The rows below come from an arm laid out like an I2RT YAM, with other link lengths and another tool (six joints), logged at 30 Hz.
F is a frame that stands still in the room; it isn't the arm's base.
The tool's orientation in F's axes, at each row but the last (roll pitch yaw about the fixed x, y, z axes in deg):
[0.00, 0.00, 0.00]
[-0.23, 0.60, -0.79]
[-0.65, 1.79, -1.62]
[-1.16, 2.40, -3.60]
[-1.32, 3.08, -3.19]
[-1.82, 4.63, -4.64]
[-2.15, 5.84, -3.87]
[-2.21, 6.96, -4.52]
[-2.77, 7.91, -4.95]
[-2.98, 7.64, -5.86]
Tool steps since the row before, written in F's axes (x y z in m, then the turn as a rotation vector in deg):
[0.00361, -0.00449, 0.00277, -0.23, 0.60, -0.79]
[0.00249, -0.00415, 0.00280, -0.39, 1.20, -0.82]
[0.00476, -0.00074, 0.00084, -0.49, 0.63, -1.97]
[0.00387, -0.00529, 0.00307, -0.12, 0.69, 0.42]
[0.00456, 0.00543, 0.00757, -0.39, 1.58, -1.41]
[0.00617, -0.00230, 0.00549, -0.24, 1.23, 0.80]
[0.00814, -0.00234, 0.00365, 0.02, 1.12, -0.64]
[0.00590, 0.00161, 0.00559, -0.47, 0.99, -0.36]
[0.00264, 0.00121, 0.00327, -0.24, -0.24, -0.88]
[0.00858, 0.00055, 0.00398, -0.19, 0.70, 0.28]
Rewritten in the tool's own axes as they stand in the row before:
[0.00361, -0.00449, 0.00277, -0.23, 0.60, -0.79]
[0.00252, -0.00413, 0.00281, -0.40, 1.20, -0.82]
[0.00475, -0.00062, 0.00098, -0.45, 0.64, -1.98]
[0.00406, -0.00510, 0.00314, -0.18, 0.67, 0.43]
[0.00384, 0.00549, 0.00792, -0.40, 1.59, -1.40]
[0.00587, -0.00198, 0.00592, -0.40, 1.18, 0.81]
[0.00787, -0.00195, 0.00440, 0.01, 1.14, -0.60]
[0.00503, 0.00183, 0.00632, -0.50, 0.97, -0.39]
[0.00205, 0.00126, 0.00365, -0.10, -0.22, -0.91]
[0.00787, 0.00116, 0.00514, -0.30, 0.66, 0.28]

